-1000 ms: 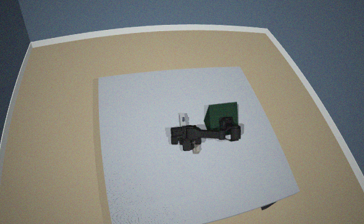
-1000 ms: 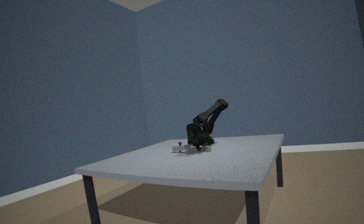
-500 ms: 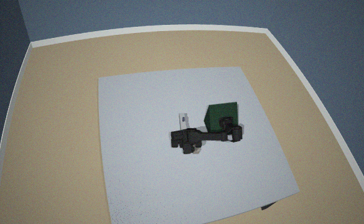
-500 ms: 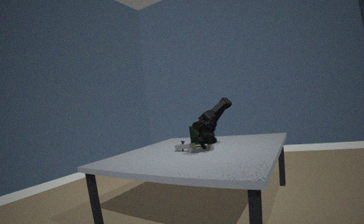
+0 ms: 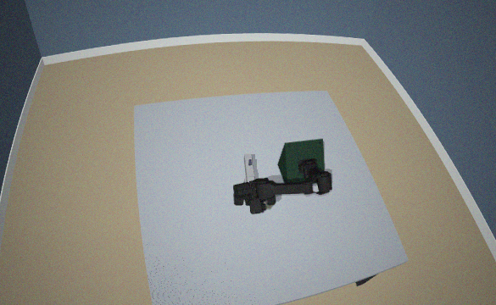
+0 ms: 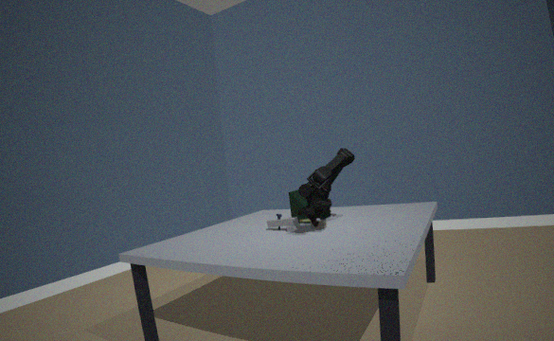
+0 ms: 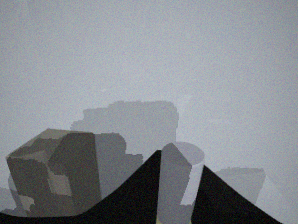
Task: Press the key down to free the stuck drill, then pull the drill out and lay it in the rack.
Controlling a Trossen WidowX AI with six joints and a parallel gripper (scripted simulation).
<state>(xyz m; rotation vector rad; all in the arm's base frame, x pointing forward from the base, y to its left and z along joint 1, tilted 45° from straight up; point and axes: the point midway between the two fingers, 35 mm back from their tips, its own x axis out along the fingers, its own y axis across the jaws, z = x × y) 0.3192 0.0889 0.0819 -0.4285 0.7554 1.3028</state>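
The rack lies 8 cm behind my gripper tip, 2 cm to the right of it and 1 cm below it. Also, from my gripper tip: block: 5 cm behind, 19 cm to the right, 1 cm above; drill: 1 cm behind, 4 cm to the right, 3 cm above; dark blue key: 6 cm behind, 22 cm to the right, 3 cm above.
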